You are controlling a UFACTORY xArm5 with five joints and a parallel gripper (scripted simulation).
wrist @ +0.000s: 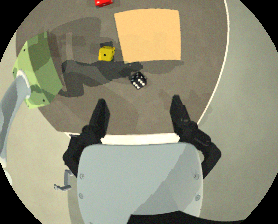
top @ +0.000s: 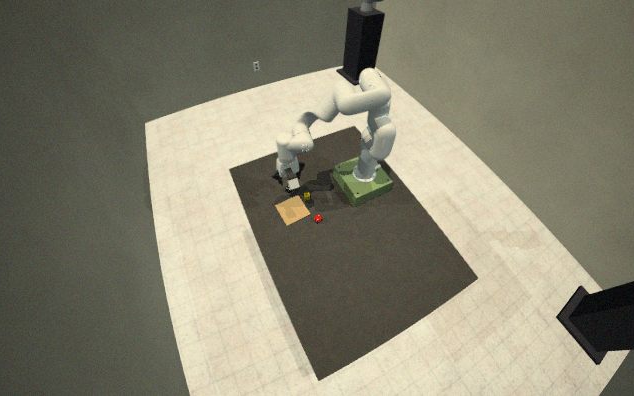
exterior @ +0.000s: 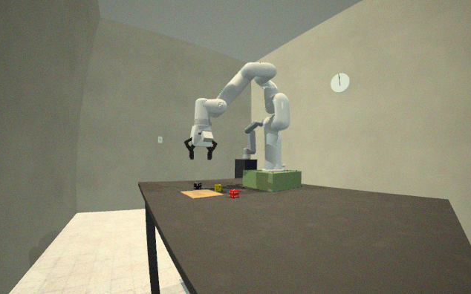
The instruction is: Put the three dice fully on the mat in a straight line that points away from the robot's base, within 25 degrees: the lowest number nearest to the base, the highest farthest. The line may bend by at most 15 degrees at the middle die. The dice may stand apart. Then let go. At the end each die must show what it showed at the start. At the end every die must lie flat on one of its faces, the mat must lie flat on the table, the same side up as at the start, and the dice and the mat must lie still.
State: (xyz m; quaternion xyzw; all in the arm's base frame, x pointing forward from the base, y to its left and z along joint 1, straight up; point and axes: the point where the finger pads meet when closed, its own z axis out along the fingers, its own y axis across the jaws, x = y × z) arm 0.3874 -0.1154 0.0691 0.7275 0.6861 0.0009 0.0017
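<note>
The black die is 140 mm below my hand, 40 mm to the right of it and 10 mm behind it. The rest, counted from my hand: tan mat 160 mm below, 80 mm to the left, 30 mm ahead; yellow die 140 mm below, 70 mm behind, 50 mm to the left; red die 200 mm to the left, 140 mm below, 50 mm behind.
</note>
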